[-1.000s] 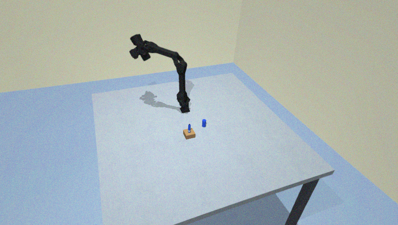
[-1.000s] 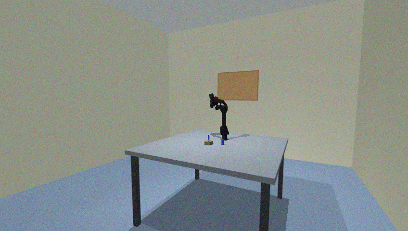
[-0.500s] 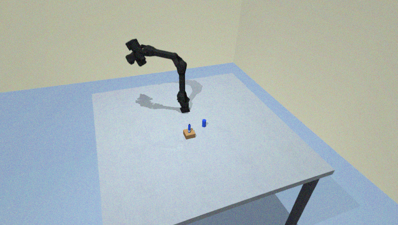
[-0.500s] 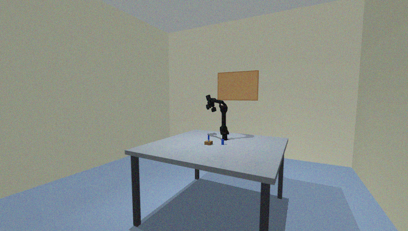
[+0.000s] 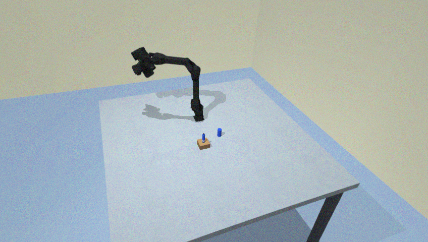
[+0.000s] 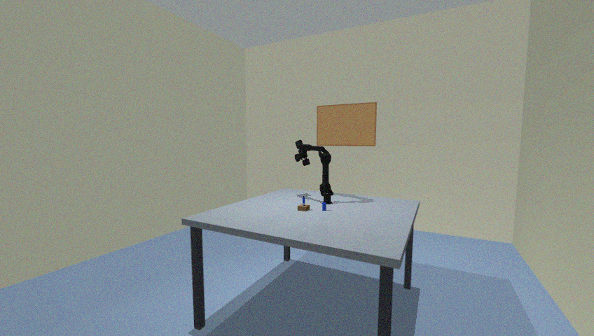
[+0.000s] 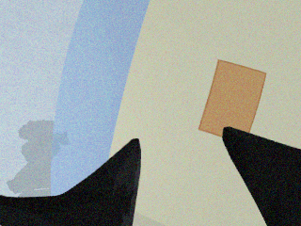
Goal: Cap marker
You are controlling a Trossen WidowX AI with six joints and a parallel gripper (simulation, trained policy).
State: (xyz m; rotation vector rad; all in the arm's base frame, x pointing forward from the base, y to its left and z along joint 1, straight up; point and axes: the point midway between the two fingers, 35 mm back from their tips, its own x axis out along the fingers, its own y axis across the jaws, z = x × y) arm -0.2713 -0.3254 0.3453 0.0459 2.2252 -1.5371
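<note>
Now: gripper tip 53 cm short of the blue cap, 40 cm to the right of it and 31 cm above it. Round my gripper tip: tan holder block (59 cm ahead, 26 cm to the left, 32 cm below); blue marker (59 cm ahead, 26 cm to the left, 26 cm below).
</note>
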